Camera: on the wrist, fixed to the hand. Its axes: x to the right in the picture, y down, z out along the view.
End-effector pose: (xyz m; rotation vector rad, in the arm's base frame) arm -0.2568 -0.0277 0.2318 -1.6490 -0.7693 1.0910
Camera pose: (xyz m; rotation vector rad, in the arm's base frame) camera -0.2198 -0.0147 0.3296 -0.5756 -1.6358 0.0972
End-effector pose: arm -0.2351 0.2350 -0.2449 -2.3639 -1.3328 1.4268
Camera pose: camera -0.2667 0.3069 -0.1746 -0.6368 -2.2074 0.9614
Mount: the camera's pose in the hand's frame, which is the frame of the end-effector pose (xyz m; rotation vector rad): -0.0034 -0.0971 -0.0409 0.0124 -0.1362 -1.4880
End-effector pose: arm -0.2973 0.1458 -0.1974 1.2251 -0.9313 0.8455
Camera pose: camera -0.2051 0.1716 -0.2415 1.5570 0.0590 -0.4278
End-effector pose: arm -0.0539 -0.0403 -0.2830 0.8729 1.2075 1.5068
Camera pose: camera -0.0669 -0.0518 -0.3870 -0.0675 1.2426 0.2114
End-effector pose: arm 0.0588 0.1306 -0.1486 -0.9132 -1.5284 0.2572
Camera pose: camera 0.0582 0.0502 -0.0804 0.4099 -1.9282 -0.7530
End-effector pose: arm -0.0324 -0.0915 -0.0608 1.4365 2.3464 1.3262
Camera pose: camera -0.1163 -0.1373 -0.1053 -0.3784 2.2593 0.6547
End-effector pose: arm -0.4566 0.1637 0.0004 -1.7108 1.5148 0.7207
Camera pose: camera -0.3636 0.1364 0.0418 -2.0992 -0.0944 -0.0075
